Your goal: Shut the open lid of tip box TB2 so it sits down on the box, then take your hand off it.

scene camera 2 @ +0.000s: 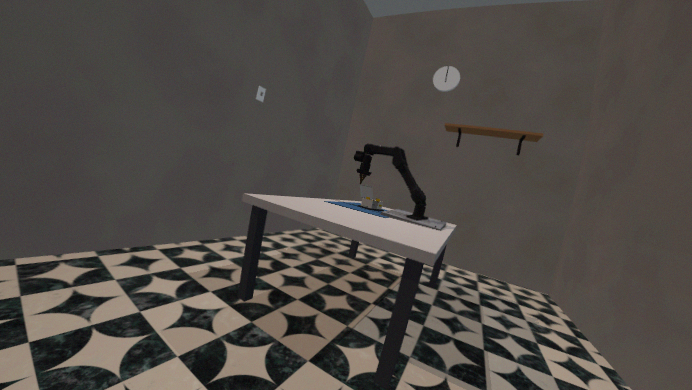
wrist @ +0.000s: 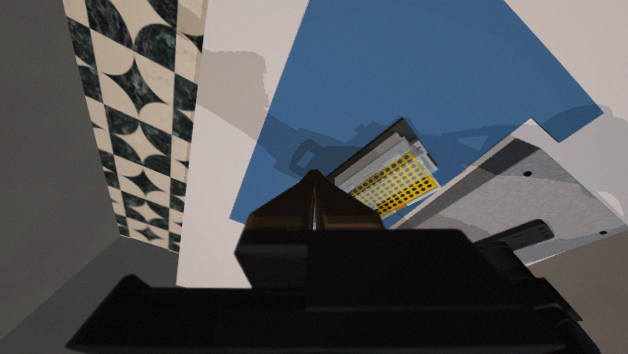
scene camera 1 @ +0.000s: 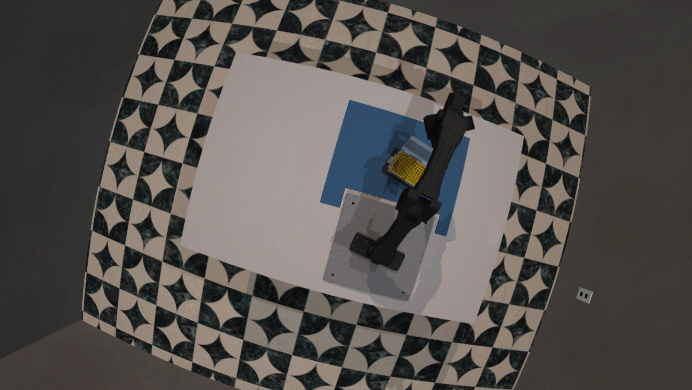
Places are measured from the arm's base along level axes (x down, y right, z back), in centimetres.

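Pixels of known places: gripper, fingertip midpoint: (scene camera 2: 360,184) (wrist: 314,176) (scene camera 1: 430,133); arm's base, origin of the base link: (scene camera 2: 417,217) (wrist: 486,246) (scene camera 1: 377,252).
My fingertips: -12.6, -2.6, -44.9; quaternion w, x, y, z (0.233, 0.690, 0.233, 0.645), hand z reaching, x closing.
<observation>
For each thing: its top centre in the pictures, then the offset to it from my fingertips, as dx, dy, dz. "spot": a spot on its surface instead. Level surfaces: height alone.
- tip box, middle of its top: (wrist: 389,199) (scene camera 1: 410,168) +7.1, -0.4, +13.1
- blue mat, its level: dx +14.5
- dark holder, surface spot: (wrist: 406,126) spot: +13.7, +7.4, +9.9
- white table, its level: dx +14.9
The tip box (scene camera 1: 407,169) (scene camera 2: 371,203) (wrist: 429,184) has a yellow rack of tips and stands on the blue mat (scene camera 1: 347,150) (scene camera 2: 345,204) (wrist: 400,60); no TB2 label is readable. Its clear lid (scene camera 1: 419,146) (scene camera 2: 367,191) (wrist: 382,176) is open and stands roughly upright along one long side. In the wrist view the lid overlaps the yellow rack. My gripper (scene camera 2: 361,182) (wrist: 314,176) is shut with nothing between its fingers, which point down. In scene camera 2 the tips hang slightly above the lid's top edge. The arm hides the fingers in scene camera 1.
The box sits in a dark holder (wrist: 406,126). The arm's grey base plate (scene camera 1: 345,267) (wrist: 565,195) lies beside the mat, close to the box. The forearm (scene camera 1: 442,165) passes over the right side of the box and lid in scene camera 1. The white table (scene camera 1: 260,150) extends left.
</observation>
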